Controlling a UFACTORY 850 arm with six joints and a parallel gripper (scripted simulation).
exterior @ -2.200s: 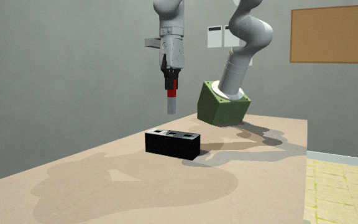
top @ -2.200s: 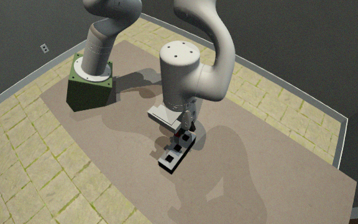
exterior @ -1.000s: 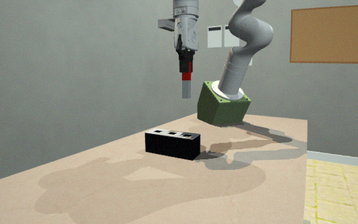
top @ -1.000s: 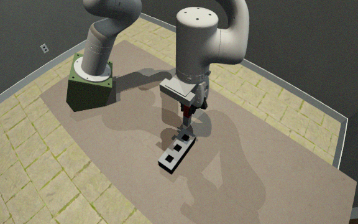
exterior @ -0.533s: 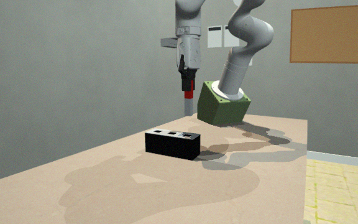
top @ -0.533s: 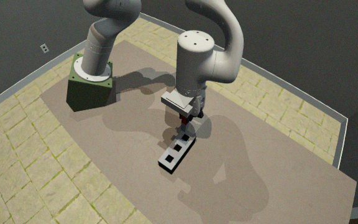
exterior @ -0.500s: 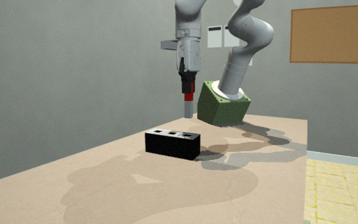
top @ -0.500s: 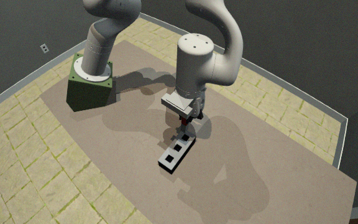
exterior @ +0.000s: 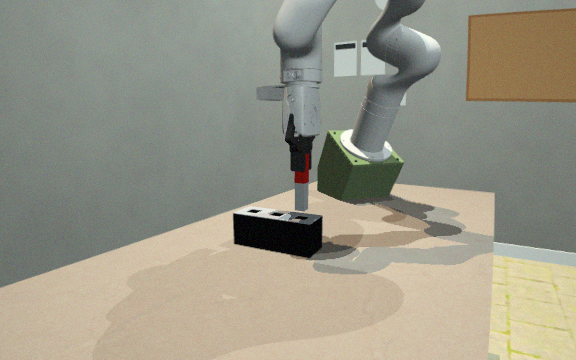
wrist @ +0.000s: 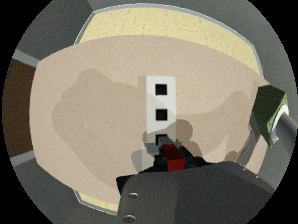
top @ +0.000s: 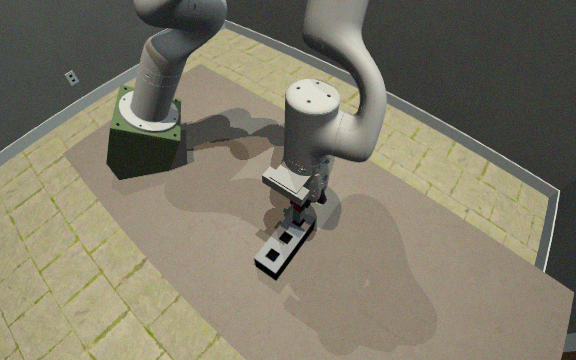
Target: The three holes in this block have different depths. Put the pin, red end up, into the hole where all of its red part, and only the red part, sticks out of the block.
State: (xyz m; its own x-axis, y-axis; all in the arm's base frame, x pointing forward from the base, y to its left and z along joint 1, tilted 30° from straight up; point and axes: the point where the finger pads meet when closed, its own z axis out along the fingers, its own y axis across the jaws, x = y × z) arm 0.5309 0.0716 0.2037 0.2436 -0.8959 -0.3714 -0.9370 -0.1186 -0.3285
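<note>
My gripper is now 16 cm above the black block, 6 cm to the left of it and 2 cm short of it. Round my hand: pin (2 cm below).
</note>
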